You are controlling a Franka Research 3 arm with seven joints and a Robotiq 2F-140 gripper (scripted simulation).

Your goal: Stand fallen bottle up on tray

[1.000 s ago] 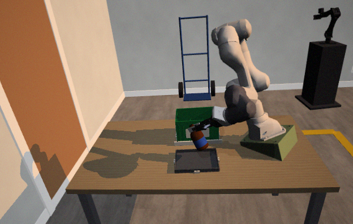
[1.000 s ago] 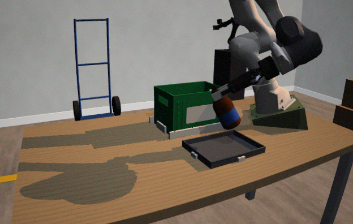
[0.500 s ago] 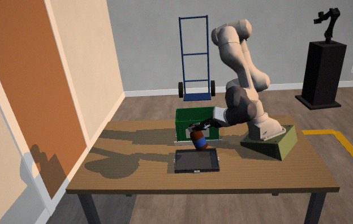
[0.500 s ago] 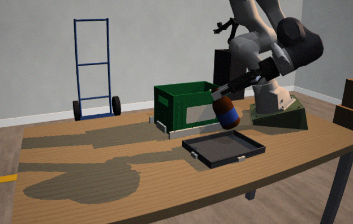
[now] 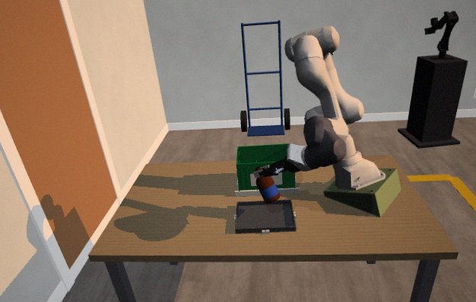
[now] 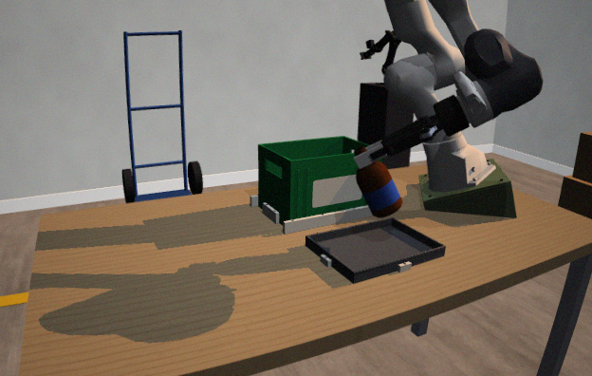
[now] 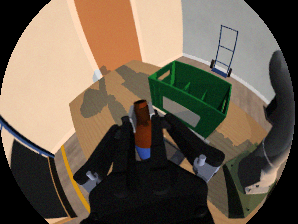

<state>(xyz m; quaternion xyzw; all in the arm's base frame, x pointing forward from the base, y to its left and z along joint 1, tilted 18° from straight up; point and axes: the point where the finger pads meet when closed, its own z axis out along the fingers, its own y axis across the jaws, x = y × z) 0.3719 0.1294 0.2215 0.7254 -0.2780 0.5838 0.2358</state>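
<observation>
The bottle is 10 mm behind my hand, 10 mm to the left of it and 60 mm below it. The rest, counted from my hand: green crate (40 mm behind, 230 mm to the right, 130 mm below); then tray (40 mm to the left, 200 mm below).
</observation>
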